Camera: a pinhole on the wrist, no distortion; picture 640 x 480 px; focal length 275.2 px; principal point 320.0 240.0 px. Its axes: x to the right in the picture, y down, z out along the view. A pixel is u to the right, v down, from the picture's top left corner.
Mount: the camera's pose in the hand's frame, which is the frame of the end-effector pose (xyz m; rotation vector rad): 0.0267 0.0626 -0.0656 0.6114 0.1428 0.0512
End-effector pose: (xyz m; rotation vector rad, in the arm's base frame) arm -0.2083 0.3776 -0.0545 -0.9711 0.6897 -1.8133
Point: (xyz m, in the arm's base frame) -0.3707 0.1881 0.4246
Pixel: 487.3 87.7
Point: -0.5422 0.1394 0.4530
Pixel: outside the picture
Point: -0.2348 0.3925 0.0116
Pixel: 252.7 110.5
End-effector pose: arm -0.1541 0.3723 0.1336 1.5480 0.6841 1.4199
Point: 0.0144 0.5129 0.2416
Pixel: 500.8 322.8
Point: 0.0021 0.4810 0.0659
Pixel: 344.4 184.8
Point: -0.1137 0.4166 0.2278
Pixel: 467.7 392.8
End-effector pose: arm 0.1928 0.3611 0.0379 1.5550 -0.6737 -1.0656
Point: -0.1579 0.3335 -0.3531
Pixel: 255.7 166.2
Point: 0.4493 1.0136 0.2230
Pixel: behind the camera
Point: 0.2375 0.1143 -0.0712
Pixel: 599.1 237.1
